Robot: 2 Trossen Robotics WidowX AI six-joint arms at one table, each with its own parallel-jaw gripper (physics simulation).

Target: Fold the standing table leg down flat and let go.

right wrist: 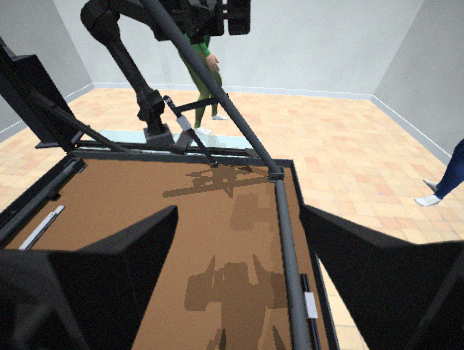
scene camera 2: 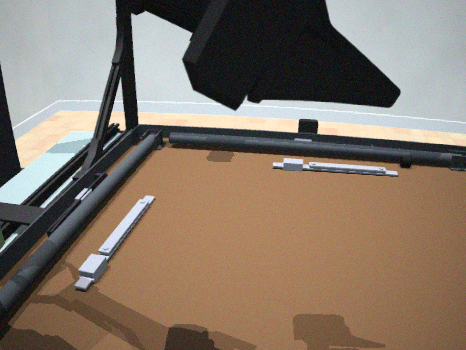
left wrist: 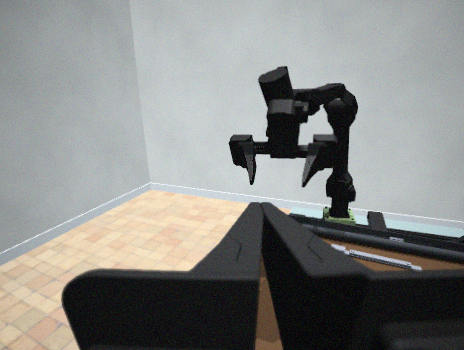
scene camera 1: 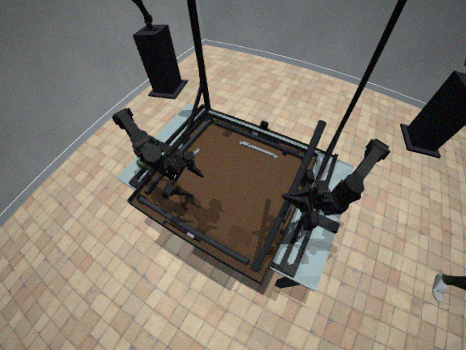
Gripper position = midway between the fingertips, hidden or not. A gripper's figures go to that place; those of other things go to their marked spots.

Scene:
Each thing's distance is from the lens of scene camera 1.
my left gripper (scene camera 1: pixel 282 195): 0.63 m
my right gripper (scene camera 1: pixel 198 186): 0.75 m
table leg (scene camera 1: pixel 320 127): 0.64 m

